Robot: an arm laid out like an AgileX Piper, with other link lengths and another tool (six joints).
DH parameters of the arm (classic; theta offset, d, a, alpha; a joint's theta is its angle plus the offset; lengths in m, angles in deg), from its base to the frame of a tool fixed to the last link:
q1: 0 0.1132 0 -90
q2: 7.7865 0 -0.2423 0
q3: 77.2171 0 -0.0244 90
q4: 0 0.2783 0 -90
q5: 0 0 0 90
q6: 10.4 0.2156 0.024 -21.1
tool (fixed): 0 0.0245 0 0
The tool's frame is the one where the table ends.
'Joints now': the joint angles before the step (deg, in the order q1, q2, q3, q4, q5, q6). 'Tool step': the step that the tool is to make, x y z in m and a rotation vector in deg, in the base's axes. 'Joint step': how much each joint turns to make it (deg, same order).
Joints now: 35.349 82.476 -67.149 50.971 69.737 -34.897
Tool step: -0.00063 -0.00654 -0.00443 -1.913 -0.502 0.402
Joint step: -0.008 -0.300 -0.039 -2.163 0.726 0.790
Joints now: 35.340 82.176 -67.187 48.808 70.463 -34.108
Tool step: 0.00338 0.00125 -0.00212 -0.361 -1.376 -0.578
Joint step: 0.513 -0.217 0.075 -0.989 -1.453 0.285
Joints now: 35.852 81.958 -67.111 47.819 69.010 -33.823
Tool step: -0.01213 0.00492 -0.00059 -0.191 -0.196 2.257
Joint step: 2.206 -0.038 -0.001 -0.273 0.002 -0.005
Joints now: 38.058 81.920 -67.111 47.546 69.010 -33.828
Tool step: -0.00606 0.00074 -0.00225 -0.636 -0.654 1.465
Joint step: 1.271 -0.073 0.001 -0.904 0.000 -0.059
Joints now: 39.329 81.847 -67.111 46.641 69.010 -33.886
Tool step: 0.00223 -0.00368 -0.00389 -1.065 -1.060 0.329
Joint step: 0.000 -0.028 -0.043 -1.490 0.000 -0.111
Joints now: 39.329 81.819 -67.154 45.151 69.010 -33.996
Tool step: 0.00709 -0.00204 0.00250 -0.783 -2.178 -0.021
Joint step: 0.001 0.001 -1.507 -2.134 -0.001 0.491
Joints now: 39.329 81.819 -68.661 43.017 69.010 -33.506
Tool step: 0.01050 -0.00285 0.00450 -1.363 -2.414 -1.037
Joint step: 0.000 0.001 -2.196 -3.127 0.001 1.926
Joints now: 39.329 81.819 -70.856 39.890 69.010 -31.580
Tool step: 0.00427 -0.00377 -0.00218 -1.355 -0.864 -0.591
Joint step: -0.001 0.001 -0.414 -1.897 0.000 1.029
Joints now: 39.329 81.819 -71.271 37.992 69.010 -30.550
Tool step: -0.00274 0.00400 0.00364 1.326 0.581 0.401
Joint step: 0.001 0.039 0.000 1.611 -0.001 -0.734
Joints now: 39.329 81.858 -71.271 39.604 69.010 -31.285
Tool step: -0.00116 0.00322 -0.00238 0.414 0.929 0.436
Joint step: 0.000 0.902 0.001 1.124 0.000 -0.742
